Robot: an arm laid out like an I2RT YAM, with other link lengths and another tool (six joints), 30 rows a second.
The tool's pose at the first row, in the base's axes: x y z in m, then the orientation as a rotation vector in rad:
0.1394 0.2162 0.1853 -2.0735 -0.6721 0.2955
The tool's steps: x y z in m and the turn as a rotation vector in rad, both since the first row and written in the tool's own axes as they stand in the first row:
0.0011 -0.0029 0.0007 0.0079 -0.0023 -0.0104
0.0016 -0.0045 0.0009 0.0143 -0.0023 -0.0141
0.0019 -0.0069 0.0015 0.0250 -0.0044 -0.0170
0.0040 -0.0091 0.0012 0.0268 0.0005 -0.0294
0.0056 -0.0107 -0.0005 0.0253 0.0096 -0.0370
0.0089 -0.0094 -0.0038 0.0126 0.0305 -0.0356
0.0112 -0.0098 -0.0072 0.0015 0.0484 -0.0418
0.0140 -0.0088 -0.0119 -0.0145 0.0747 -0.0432
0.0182 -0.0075 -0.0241 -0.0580 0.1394 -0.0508
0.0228 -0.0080 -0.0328 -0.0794 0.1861 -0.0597
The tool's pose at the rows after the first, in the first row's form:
0.1390 0.2186 0.1874 -2.0618 -0.6819 0.2942
0.1387 0.2197 0.1886 -2.0543 -0.6839 0.2939
0.1379 0.2214 0.1903 -2.0429 -0.6851 0.2975
0.1390 0.2233 0.1923 -2.0364 -0.6942 0.2858
0.1405 0.2237 0.1947 -2.0350 -0.6968 0.2715
0.1451 0.2227 0.1956 -2.0479 -0.6863 0.2468
0.1484 0.2218 0.1980 -2.0560 -0.6848 0.2213
0.1532 0.2197 0.1999 -2.0704 -0.6747 0.1882
0.1626 0.2130 0.2058 -2.1065 -0.6543 0.1025
0.1701 0.2098 0.2113 -2.1204 -0.6398 0.0414

